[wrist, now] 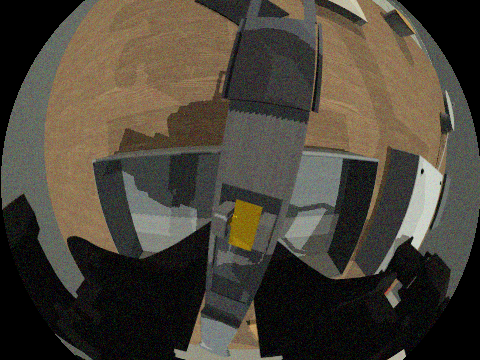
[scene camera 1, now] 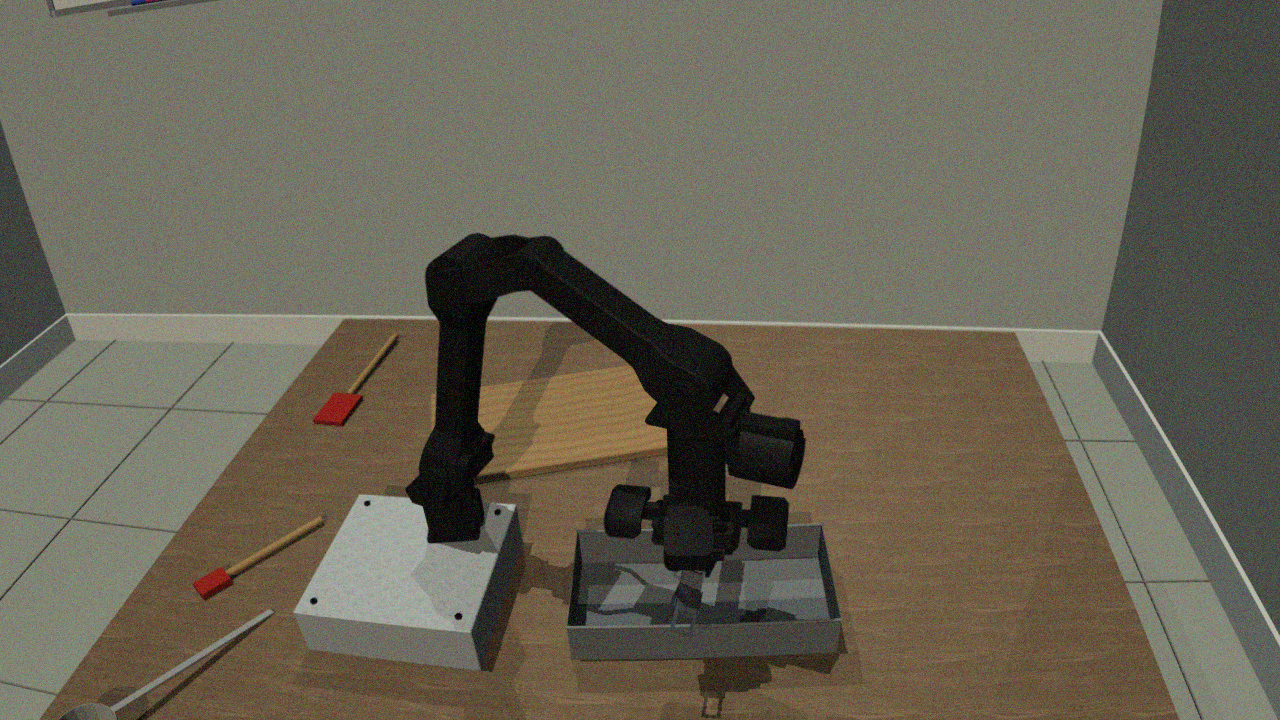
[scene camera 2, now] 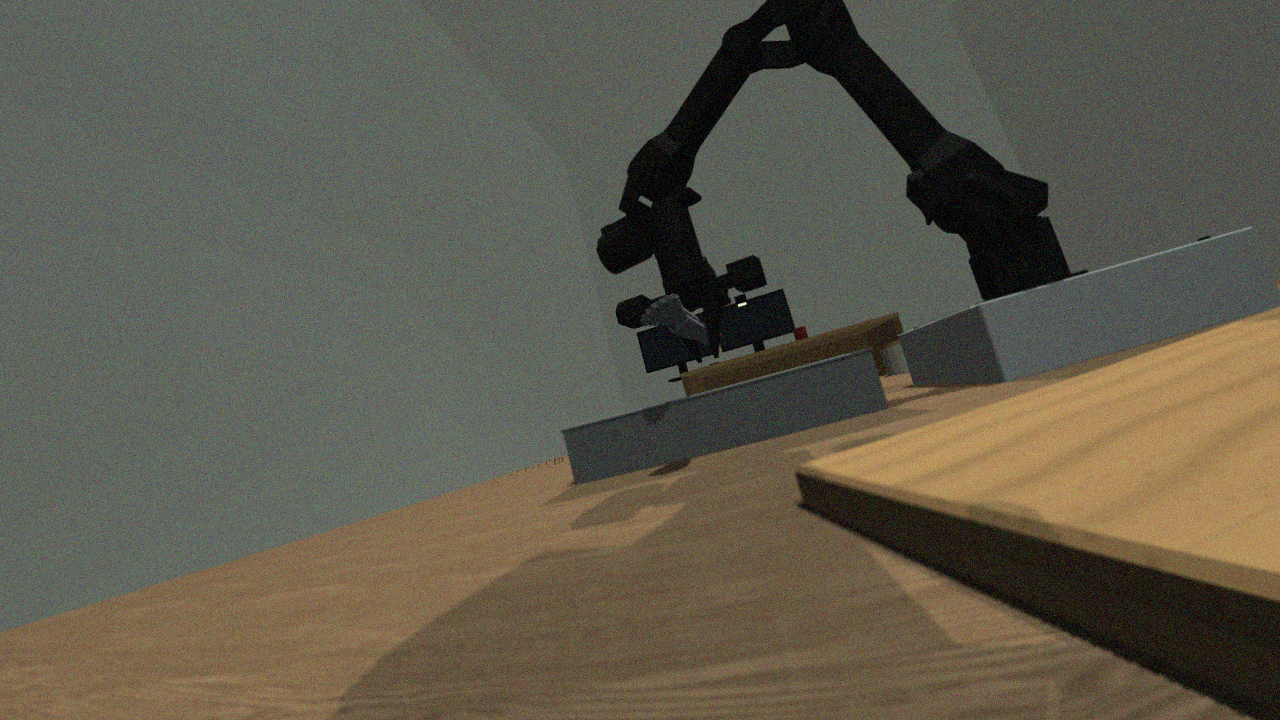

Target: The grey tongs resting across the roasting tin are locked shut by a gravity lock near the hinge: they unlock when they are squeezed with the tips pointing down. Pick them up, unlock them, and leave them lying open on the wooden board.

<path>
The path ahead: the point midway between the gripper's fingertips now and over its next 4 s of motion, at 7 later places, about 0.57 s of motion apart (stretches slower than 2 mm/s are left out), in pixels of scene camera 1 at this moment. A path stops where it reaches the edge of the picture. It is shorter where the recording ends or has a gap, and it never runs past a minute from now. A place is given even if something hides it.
My gripper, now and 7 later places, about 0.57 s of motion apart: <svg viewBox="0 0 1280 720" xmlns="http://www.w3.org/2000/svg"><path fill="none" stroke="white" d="M697 573L708 545L718 486L707 433L689 407L647 375L595 355L587 349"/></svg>
</path>
